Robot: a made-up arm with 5 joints.
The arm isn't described. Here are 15 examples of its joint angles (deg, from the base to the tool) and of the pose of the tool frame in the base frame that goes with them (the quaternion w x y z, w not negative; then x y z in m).
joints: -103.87 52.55 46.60 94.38 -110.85
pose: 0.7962 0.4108 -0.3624 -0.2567 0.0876 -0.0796 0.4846
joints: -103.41 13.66 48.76 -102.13 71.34
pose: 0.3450 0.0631 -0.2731 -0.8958 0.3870 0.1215 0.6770
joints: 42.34 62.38 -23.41 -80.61 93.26
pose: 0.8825 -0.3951 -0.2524 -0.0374 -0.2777 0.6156 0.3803
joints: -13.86 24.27 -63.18 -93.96 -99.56
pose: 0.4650 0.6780 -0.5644 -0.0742 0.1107 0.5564 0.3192
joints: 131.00 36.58 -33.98 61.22 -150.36
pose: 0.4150 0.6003 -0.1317 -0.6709 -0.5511 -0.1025 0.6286
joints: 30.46 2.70 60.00 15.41 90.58
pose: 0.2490 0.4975 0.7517 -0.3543 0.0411 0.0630 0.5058
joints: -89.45 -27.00 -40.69 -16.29 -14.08
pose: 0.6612 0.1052 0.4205 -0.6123 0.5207 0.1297 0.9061
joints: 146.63 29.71 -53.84 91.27 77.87
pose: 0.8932 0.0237 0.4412 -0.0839 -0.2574 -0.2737 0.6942
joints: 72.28 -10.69 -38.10 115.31 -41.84
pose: 0.3126 0.2364 0.7933 0.4659 -0.0848 0.1862 0.6504
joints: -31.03 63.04 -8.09 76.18 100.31
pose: 0.3381 -0.3598 0.1144 0.8621 0.3885 0.2934 0.6231
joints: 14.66 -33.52 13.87 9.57 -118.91
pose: 0.3711 -0.2577 -0.0209 0.8919 -0.0504 0.1617 0.8659
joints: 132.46 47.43 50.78 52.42 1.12
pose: 0.3010 -0.2069 0.8675 0.3378 -0.0357 0.1020 0.4580
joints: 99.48 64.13 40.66 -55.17 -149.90
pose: 0.4497 0.8042 -0.0518 -0.3851 -0.4692 0.0599 0.4687
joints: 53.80 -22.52 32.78 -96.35 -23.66
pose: 0.7754 -0.2844 -0.1207 0.5508 -0.2858 0.0978 0.7564
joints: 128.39 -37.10 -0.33 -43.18 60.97
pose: 0.5081 0.0775 0.4457 0.7329 0.1060 -0.1517 0.8408
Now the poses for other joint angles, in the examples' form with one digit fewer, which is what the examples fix.
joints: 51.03 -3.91 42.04 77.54 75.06
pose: 0.022 -0.169 -0.935 0.310 0.001 0.092 0.417
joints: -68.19 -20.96 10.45 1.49 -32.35
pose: 0.887 0.352 0.276 -0.115 0.251 0.070 0.852
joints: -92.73 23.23 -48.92 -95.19 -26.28
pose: 0.133 -0.434 0.877 -0.160 0.694 0.033 0.346
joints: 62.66 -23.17 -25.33 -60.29 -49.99
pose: 0.502 -0.705 -0.084 0.494 -0.472 0.174 0.763
